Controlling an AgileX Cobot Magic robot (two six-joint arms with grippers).
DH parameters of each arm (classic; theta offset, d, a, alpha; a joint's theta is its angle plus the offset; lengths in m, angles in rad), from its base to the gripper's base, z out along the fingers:
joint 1: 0 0.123 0 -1.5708
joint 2: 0.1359 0 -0.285 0
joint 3: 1.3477 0 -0.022 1.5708
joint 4: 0 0.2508 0 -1.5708
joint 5: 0 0 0.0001 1.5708
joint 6: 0 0.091 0 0
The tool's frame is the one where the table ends.
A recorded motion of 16 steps. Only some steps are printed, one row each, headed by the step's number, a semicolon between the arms.
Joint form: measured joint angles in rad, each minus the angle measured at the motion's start. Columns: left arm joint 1, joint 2, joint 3, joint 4, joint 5, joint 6; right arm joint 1, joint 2, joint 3, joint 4, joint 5, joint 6.
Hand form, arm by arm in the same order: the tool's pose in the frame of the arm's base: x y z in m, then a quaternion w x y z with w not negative. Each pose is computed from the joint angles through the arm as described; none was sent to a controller.
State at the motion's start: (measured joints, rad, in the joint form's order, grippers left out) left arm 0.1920 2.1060 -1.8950 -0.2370 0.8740 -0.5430; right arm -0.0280 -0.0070 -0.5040 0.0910 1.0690 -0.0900
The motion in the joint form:
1: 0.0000 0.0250 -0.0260 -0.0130 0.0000 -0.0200; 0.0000 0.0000 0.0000 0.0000 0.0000 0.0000
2: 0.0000 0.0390 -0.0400 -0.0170 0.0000 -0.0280; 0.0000 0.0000 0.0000 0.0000 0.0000 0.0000
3: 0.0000 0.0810 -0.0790 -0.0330 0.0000 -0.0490; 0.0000 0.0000 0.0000 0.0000 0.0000 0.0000
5: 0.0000 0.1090 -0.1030 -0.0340 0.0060 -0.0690; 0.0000 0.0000 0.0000 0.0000 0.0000 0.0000
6: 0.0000 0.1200 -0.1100 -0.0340 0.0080 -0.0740; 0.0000 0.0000 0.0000 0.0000 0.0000 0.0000
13: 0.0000 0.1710 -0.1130 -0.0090 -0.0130 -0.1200; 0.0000 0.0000 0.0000 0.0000 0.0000 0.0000
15: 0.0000 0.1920 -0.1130 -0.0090 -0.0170 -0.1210; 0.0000 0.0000 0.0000 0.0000 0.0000 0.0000
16: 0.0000 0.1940 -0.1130 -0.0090 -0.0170 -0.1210; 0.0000 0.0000 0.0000 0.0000 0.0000 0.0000
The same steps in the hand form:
1: 0.4784 0.0754 0.2585 0.25495 -0.39694 0.86630 -0.16420; -0.0067 0.0074 0.2780 0.52391 -0.02859 0.85117 0.01456
2: 0.4814 0.0757 0.2560 0.25388 -0.40105 0.86419 -0.16699; -0.0067 0.0074 0.2780 0.52391 -0.02859 0.85117 0.01456
3: 0.4901 0.0763 0.2474 0.24900 -0.41297 0.85811 -0.17635; -0.0067 0.0074 0.2780 0.52391 -0.02859 0.85117 0.01456
5: 0.4950 0.0771 0.2404 0.24245 -0.42211 0.85513 -0.17834; -0.0067 0.0074 0.2780 0.52391 -0.02859 0.85117 0.01456
6: 0.4967 0.0774 0.2369 0.23922 -0.42468 0.85477 -0.17829; -0.0067 0.0074 0.2780 0.52391 -0.02859 0.85117 0.01456
13: 0.5033 0.0807 0.2125 0.22599 -0.44535 0.84991 -0.16807; -0.0067 0.0074 0.2780 0.52391 -0.02859 0.85117 0.01456
15: 0.5053 0.0811 0.2019 0.21814 -0.44793 0.85108 -0.16563; -0.0067 0.0074 0.2780 0.52391 -0.02859 0.85117 0.01456
16: 0.5054 0.0812 0.2009 0.21722 -0.44813 0.85127 -0.16535; -0.0067 0.0074 0.2780 0.52391 -0.02859 0.85117 0.01456

